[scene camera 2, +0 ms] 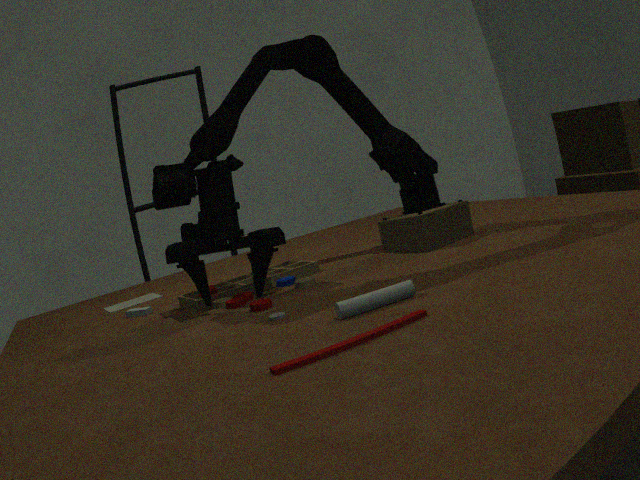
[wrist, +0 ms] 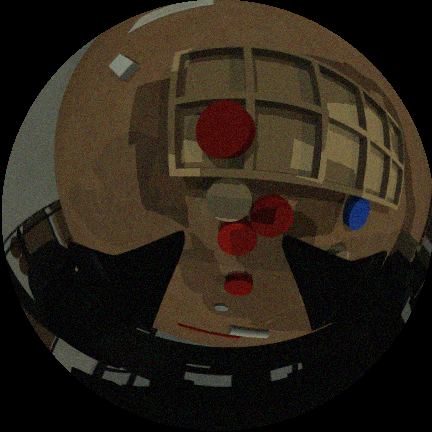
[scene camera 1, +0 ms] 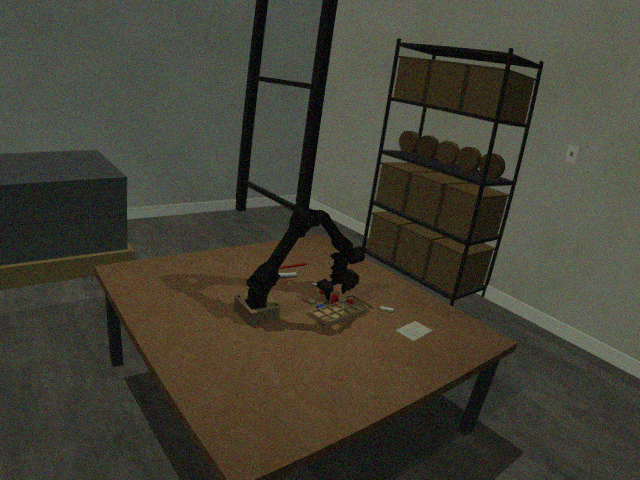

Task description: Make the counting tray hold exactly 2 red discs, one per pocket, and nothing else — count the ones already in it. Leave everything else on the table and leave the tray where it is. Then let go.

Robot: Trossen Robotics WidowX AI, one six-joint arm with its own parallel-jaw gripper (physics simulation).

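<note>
The tan counting tray (scene camera 1: 324, 322) (scene camera 2: 192, 301) (wrist: 171, 145) has two rows of pockets. One red disc (scene camera 1: 350, 300) (scene camera 2: 212, 289) (wrist: 225, 129) lies in its near-left pocket in the wrist view. Beside the tray lie a cream disc (wrist: 229, 200), a red disc (wrist: 271, 216) and another red disc (wrist: 237, 238), close together. A further red disc (scene camera 2: 260, 304) (wrist: 238, 284) lies apart, nearer the wrist view's bottom. My gripper (scene camera 1: 336, 295) (scene camera 2: 234, 301) (wrist: 234, 238) is open and empty, low over the table, its fingertips either side of the nearer clustered red disc. The fingers and shadow hide part of the surroundings.
A blue disc (scene camera 1: 320, 305) (scene camera 2: 285, 281) (wrist: 356, 213) lies by the tray. A white block (scene camera 1: 386, 308) (scene camera 2: 138, 311) (wrist: 122, 66) and paper (scene camera 1: 414, 330) (scene camera 2: 132, 302) lie beyond its end. A white cylinder (scene camera 1: 287, 274) (scene camera 2: 374, 299) and red rod (scene camera 1: 293, 266) (scene camera 2: 348, 342) lie farther off.
</note>
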